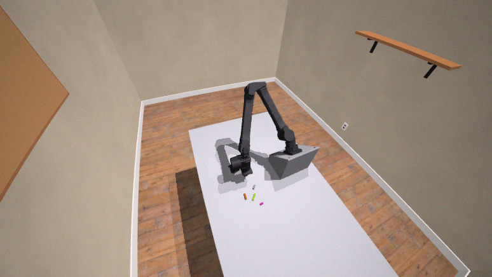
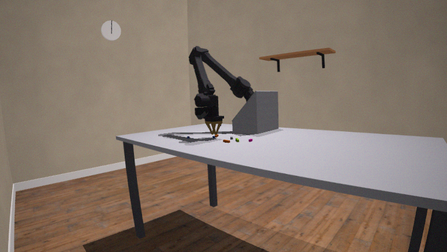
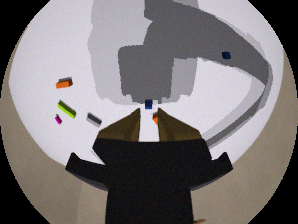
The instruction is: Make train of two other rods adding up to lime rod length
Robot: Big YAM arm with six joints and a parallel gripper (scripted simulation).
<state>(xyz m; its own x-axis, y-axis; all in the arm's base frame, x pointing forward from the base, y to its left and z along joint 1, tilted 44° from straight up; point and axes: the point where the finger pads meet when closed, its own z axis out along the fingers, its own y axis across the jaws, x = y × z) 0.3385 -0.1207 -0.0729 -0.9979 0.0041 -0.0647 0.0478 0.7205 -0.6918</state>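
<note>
Now: hand 20 mm past the grey rod, 100 mm to the right of it and 20 mm above it. The rest, counted from my hand: magenta rod (20 mm behind, 230 mm to the left, 20 mm below); then lime rod (170 mm to the left, 20 mm below).
</note>
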